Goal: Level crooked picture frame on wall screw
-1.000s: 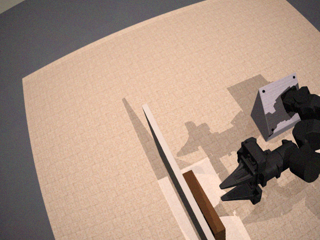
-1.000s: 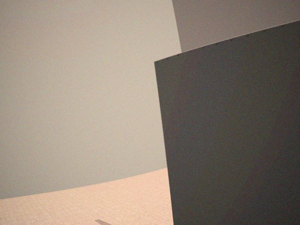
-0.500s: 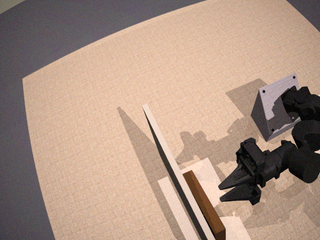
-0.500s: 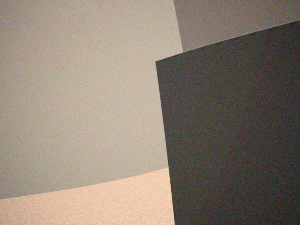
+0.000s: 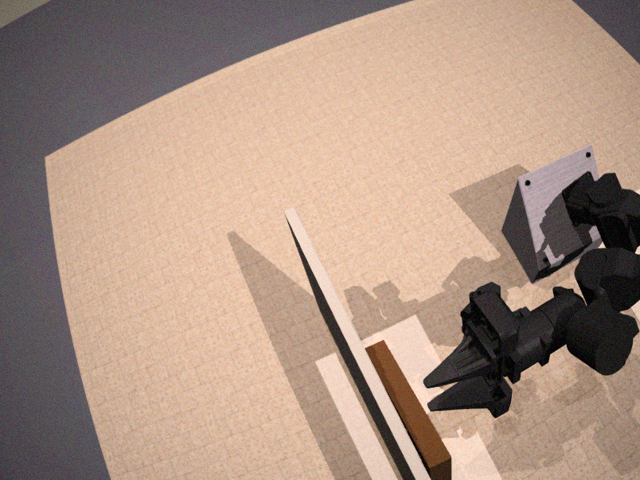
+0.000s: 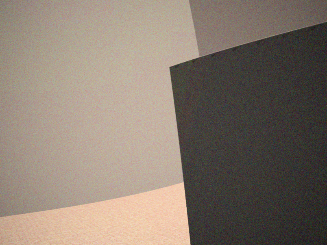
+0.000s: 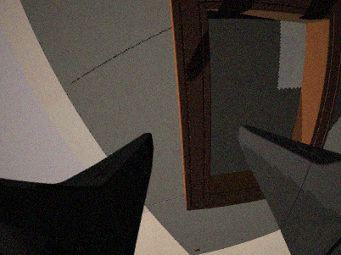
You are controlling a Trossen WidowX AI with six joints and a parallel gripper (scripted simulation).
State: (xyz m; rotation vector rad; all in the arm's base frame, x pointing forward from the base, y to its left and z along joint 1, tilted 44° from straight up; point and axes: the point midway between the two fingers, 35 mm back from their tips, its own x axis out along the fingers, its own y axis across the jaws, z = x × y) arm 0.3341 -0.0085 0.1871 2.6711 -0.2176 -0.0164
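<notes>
Now: the brown wooden picture frame 5 cm below my gripper tip, 3 cm ahead of it and 1 cm to the left of it. From my gripper tip the other things lie so: wall panel (6 cm below, 4 cm ahead, 1 cm to the left).
</notes>
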